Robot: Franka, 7 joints.
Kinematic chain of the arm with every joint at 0, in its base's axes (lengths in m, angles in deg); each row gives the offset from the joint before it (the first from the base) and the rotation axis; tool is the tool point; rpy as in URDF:
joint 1: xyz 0 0 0.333 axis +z
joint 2: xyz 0 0 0 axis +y
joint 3: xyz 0 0 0.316 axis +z
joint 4: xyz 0.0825 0 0 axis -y
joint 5: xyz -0.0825 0 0.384 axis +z
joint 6: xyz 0 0 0 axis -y
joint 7: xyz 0.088 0 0 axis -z
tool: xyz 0 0 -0.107 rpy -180 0 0
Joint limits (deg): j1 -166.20..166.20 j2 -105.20..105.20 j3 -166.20..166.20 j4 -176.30..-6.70 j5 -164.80..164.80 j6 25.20..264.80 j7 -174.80..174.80
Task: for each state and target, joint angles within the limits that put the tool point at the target. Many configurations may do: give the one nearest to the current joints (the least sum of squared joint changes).
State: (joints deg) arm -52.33 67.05 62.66 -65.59 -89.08 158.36 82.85
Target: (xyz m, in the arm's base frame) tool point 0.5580 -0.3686 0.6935
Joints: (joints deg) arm -84.74 49.13 79.49 -70.15 -94.08 183.52 82.85
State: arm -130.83 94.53 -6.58 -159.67 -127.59 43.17 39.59
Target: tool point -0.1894 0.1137 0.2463
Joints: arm -117.31 91.05 -35.46 -176.30 -95.43 30.00 39.59
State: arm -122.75 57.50 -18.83 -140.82 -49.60 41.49 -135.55
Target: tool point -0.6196 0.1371 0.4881
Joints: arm -147.96 37.87 -45.28 -84.54 -73.17 67.38 -135.55
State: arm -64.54 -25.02 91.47 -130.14 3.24 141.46 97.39
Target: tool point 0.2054 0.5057 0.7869
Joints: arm -28.80 -46.22 62.53 -96.69 4.25 150.06 97.39
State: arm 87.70 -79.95 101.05 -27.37 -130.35 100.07 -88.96
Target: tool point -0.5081 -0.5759 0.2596
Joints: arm 82.70 -93.33 109.81 -63.20 -116.10 76.55 -88.96
